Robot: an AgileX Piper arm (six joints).
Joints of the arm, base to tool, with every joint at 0 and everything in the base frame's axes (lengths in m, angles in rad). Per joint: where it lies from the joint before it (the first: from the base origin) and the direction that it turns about. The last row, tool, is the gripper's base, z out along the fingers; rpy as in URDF.
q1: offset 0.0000 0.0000 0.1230 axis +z
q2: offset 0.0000 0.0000 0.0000 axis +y
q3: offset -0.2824 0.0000 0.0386 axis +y
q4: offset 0.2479 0.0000 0.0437 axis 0.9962 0 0.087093
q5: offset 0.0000 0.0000 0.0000 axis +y
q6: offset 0.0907 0.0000 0.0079 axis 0.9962 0 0.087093
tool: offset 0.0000 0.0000 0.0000 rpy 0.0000 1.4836 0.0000
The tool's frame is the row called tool.
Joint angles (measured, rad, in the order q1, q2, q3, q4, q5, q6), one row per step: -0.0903 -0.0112 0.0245 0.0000 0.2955 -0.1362; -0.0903 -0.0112 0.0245 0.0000 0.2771 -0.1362; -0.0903 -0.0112 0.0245 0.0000 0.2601 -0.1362; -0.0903 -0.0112 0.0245 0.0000 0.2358 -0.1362; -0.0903 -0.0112 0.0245 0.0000 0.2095 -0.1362; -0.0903 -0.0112 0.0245 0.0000 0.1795 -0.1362; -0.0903 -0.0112 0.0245 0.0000 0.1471 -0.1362; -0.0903 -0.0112 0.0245 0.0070 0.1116 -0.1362; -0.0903 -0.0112 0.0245 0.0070 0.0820 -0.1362
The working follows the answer.
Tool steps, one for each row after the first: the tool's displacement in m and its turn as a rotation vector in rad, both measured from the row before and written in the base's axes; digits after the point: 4 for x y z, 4 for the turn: 0.0004 0.0000 0.0016 -0.0017 -0.0183 0.0000; 0.0003 0.0000 0.0015 -0.0015 -0.0169 0.0000; 0.0004 0.0000 0.0022 -0.0022 -0.0242 0.0000; 0.0004 0.0000 0.0024 -0.0024 -0.0262 0.0000; 0.0003 0.0000 0.0027 -0.0027 -0.0299 0.0000; 0.0003 0.0000 0.0029 -0.0029 -0.0323 0.0000; 0.0002 0.0001 0.0032 0.0038 -0.0360 0.0004; 0.0001 0.0000 0.0027 -0.0027 -0.0295 -0.0002
Tool pose at each row, in the base's axes (x y z in m, rotation vector in rad; rounded; the steps above come from the unrounded poses): 0.0542 -0.0049 0.1788 -0.0412 1.7948 -0.1623; 0.0546 -0.0049 0.1804 -0.0408 1.7764 -0.1636; 0.0549 -0.0050 0.1820 -0.0404 1.7594 -0.1649; 0.0553 -0.0050 0.1841 -0.0398 1.7351 -0.1667; 0.0556 -0.0050 0.1865 -0.0392 1.7088 -0.1686; 0.0559 -0.0051 0.1892 -0.0385 1.6788 -0.1707; 0.0562 -0.0051 0.1921 -0.0378 1.6464 -0.1730; 0.0564 -0.0050 0.1954 -0.0320 1.6108 -0.1693; 0.0565 -0.0051 0.1981 -0.0312 1.5812 -0.1714

